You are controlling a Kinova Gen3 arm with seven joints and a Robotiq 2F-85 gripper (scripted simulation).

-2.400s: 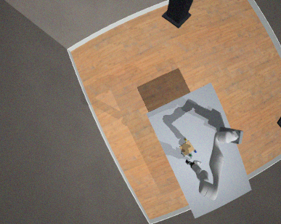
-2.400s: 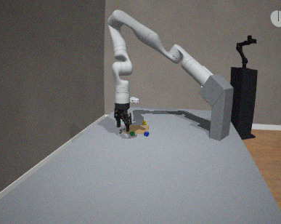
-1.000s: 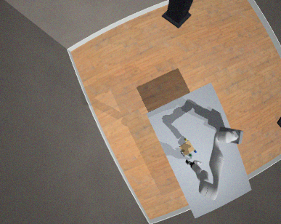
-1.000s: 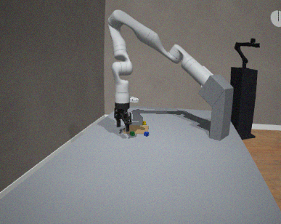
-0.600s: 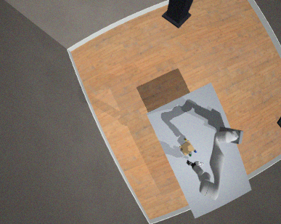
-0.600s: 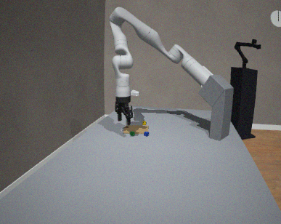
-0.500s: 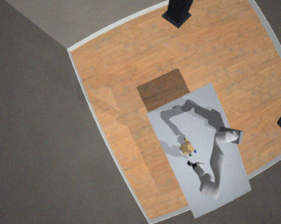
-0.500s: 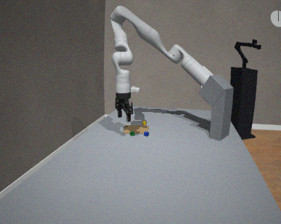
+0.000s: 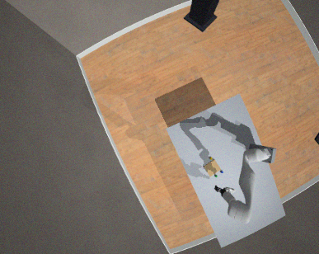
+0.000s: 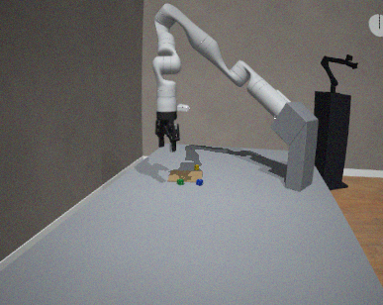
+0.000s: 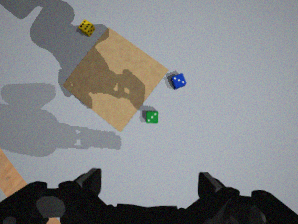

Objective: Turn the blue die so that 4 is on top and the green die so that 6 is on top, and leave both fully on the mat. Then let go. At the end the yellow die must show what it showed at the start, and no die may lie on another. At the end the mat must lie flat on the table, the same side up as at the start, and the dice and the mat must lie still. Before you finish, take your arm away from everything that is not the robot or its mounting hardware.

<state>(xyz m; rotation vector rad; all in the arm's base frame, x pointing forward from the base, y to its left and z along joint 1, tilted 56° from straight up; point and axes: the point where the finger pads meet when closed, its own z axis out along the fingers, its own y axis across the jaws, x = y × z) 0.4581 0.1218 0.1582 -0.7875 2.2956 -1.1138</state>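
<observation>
The blue die is 15 cm below my hand, 13 cm behind it and 1 cm to the right of it. The rest, counted from my hand: green die: 15 cm below, 5 cm behind, 2 cm to the right; tan mat: 16 cm below, 12 cm to the right, 9 cm behind; yellow die: 20 cm to the right, 16 cm behind, 15 cm below.
</observation>
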